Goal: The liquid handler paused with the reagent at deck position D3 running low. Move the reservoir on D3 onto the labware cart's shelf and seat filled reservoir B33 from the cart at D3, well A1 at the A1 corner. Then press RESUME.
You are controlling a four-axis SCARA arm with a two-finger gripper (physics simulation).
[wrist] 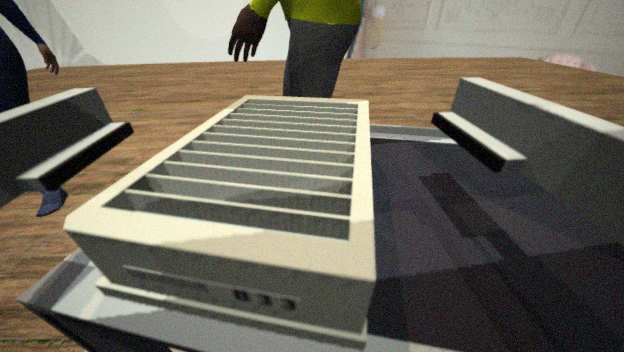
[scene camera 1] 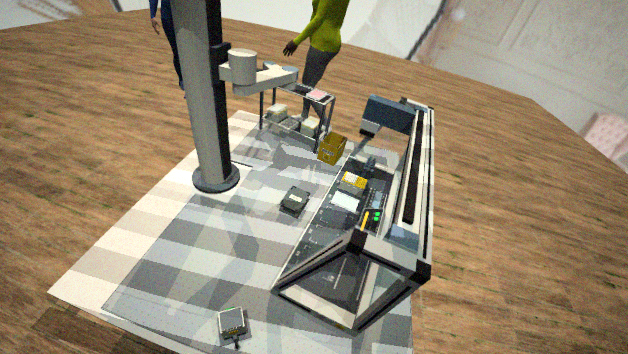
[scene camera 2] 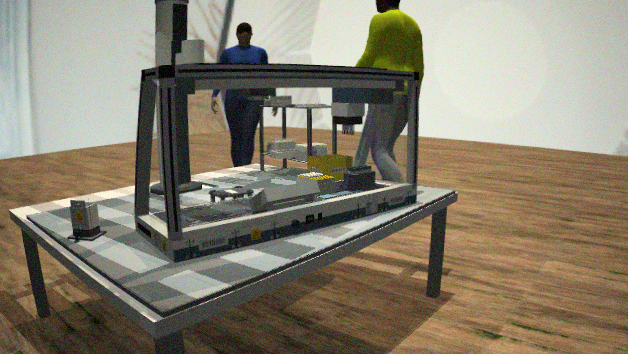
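Seen in the pictures: gripper, fingertip midpoint: [wrist: 284, 104]; arm's base, origin of the base link: [scene camera 1: 216, 177].
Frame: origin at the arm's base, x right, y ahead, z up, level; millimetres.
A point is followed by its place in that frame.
Note:
Reservoir B33 [wrist: 225, 250] {z 394, x -524, y 100 mm} [scene camera 2: 278, 100] {z 391, x -556, y 141 mm} sits upright on the top shelf of the labware cart [scene camera 1: 261, 111] {z 160, x -532, y 34 mm} [scene camera 2: 309, 131]; its label faces the wrist camera. My gripper [wrist: 284, 104] {z 405, x -595, y 111 mm} is open wide and empty, with one finger to each side of the reservoir. The left finger is nearer to it than the right one, and neither touches it. In scene camera 1 the arm [scene camera 1: 267, 80] {z 562, x -69, y 246 mm} hides much of that end of the shelf. A white piece of labware [scene camera 1: 345, 201] {z 74, x -26, y 700 mm} lies on the liquid handler's deck; I cannot tell which position is D3. The control panel [scene camera 1: 371, 218] {z 132, x 90, y 822 mm} shows green buttons; RESUME is not legible.
A pink item [scene camera 1: 317, 94] {z 376, x -516, y 389 mm} lies on the cart's other end. Lower shelf holds pale labware [scene camera 1: 310, 126] {z 177, x -476, y 388 mm}. A yellow waste box [scene camera 1: 332, 148] [scene camera 2: 341, 165], tip rack [scene camera 1: 354, 179] {z 128, x -148, y 720 mm}, black stand [scene camera 1: 295, 199] {z 62, x 45, y 458 mm} [scene camera 2: 231, 193] and small device [scene camera 1: 232, 321] {z 117, x 636, y 427 mm} [scene camera 2: 85, 217] {z 83, x 643, y 458 mm} stand around. Two people are behind the cart.

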